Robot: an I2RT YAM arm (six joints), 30 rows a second.
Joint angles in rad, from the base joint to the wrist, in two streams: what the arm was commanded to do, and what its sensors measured. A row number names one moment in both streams.
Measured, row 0: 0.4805, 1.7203, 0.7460, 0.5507, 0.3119, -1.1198
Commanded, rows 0 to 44: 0.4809, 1.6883, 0.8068, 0.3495, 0.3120, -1.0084; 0.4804, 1.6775, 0.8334, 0.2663, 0.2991, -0.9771; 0.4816, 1.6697, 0.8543, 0.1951, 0.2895, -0.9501; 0.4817, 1.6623, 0.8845, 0.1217, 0.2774, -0.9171; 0.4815, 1.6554, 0.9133, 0.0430, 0.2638, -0.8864; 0.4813, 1.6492, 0.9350, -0.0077, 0.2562, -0.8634; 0.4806, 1.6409, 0.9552, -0.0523, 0.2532, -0.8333; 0.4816, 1.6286, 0.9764, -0.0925, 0.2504, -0.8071; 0.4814, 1.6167, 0.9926, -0.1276, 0.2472, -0.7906; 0.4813, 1.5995, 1.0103, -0.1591, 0.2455, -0.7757; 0.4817, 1.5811, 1.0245, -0.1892, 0.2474, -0.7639; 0.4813, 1.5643, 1.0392, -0.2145, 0.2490, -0.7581; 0.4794, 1.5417, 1.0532, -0.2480, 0.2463, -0.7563; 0.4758, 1.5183, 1.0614, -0.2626, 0.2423, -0.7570; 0.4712, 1.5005, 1.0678, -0.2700, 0.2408, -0.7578; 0.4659, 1.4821, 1.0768, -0.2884, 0.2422, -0.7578; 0.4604, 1.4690, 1.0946, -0.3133, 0.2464, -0.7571; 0.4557, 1.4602, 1.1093, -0.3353, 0.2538, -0.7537; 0.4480, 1.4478, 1.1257, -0.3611, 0.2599, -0.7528; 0.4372, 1.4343, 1.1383, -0.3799, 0.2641, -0.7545; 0.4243, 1.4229, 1.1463, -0.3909, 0.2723, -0.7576; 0.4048, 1.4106, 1.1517, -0.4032, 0.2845, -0.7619; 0.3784, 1.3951, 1.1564, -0.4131, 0.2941, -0.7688; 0.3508, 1.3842, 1.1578, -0.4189, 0.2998, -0.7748; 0.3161, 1.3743, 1.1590, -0.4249, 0.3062, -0.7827; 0.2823, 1.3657, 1.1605, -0.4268, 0.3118, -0.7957; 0.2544, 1.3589, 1.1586, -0.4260, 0.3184, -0.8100; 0.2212, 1.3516, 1.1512, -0.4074, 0.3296, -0.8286; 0.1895, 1.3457, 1.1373, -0.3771, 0.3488, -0.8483; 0.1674, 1.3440, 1.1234, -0.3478, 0.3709, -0.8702; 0.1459, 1.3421, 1.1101, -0.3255, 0.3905, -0.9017; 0.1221, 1.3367, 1.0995, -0.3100, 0.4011, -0.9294; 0.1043, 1.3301, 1.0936, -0.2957, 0.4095, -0.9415; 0.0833, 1.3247, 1.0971, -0.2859, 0.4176, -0.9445; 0.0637, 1.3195, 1.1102, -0.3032, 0.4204, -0.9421; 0.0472, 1.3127, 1.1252, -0.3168, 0.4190, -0.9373; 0.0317, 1.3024, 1.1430, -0.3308, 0.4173, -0.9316; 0.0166, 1.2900, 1.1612, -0.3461, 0.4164, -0.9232; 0.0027, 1.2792, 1.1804, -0.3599, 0.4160, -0.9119; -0.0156, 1.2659, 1.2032, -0.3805, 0.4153, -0.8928; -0.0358, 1.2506, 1.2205, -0.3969, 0.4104, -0.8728; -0.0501, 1.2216, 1.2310, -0.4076, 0.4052, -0.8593; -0.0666, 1.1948, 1.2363, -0.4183, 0.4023, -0.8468; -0.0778, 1.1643, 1.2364, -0.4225, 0.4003, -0.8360; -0.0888, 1.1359, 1.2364, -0.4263, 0.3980, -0.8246
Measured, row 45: -0.0708, 1.1858, 1.2232, -0.3931, 0.4068, -0.8742
